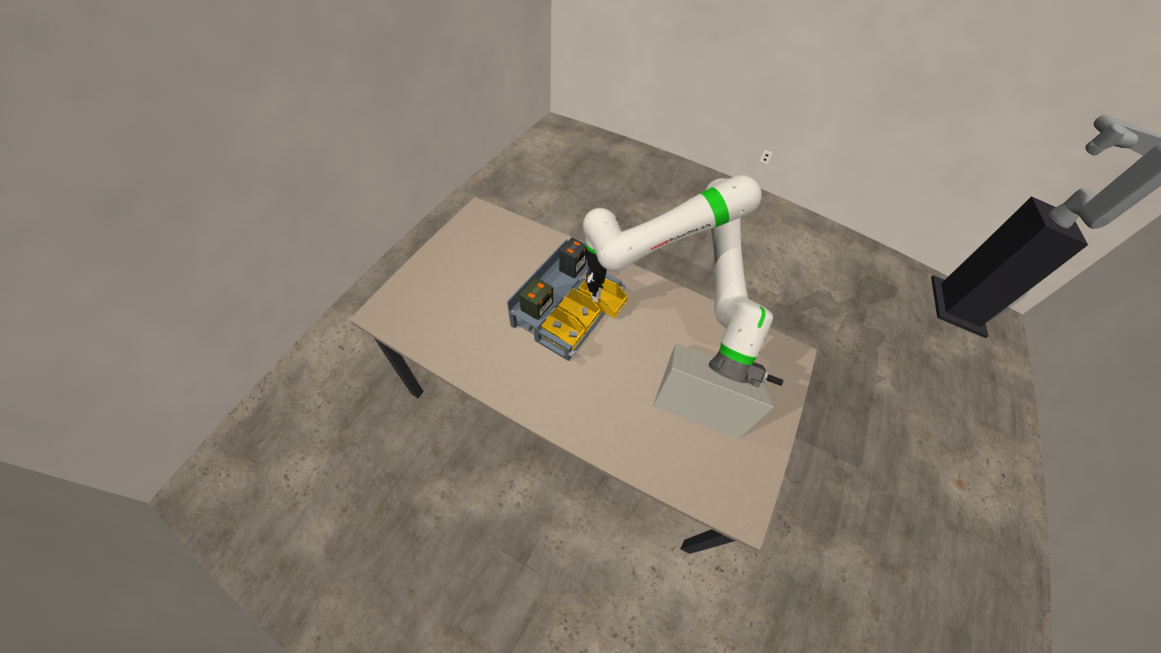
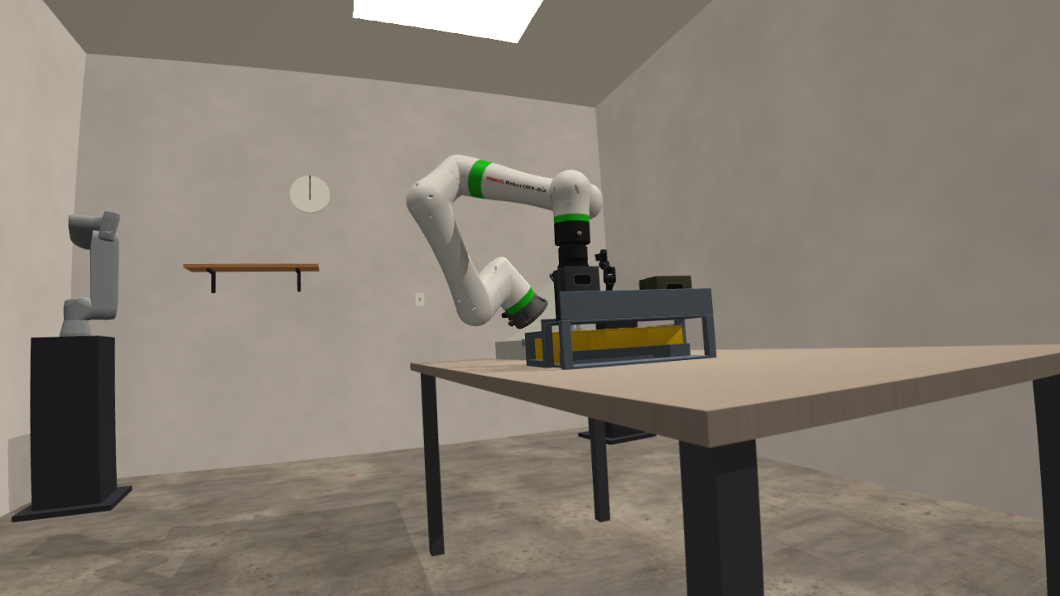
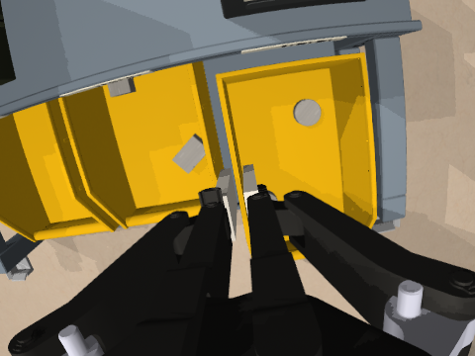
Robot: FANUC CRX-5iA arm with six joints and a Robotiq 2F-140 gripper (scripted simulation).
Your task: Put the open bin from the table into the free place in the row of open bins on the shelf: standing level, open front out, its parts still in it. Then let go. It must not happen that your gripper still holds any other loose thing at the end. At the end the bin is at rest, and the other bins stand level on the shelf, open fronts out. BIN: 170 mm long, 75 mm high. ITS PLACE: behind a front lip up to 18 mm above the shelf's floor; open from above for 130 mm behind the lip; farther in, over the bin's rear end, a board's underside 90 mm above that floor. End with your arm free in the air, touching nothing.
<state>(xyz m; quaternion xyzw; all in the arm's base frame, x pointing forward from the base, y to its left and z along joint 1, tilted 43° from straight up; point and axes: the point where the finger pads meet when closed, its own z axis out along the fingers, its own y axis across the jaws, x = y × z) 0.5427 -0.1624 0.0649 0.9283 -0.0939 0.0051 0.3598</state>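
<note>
Now: hand 3 cm past the shelf lip, 7 cm to the right of it and 9 cm above it. The rest, counted from my hand: grey shelf floor 10 cm ahead, 5 cm to the left, 10 cm below.
</note>
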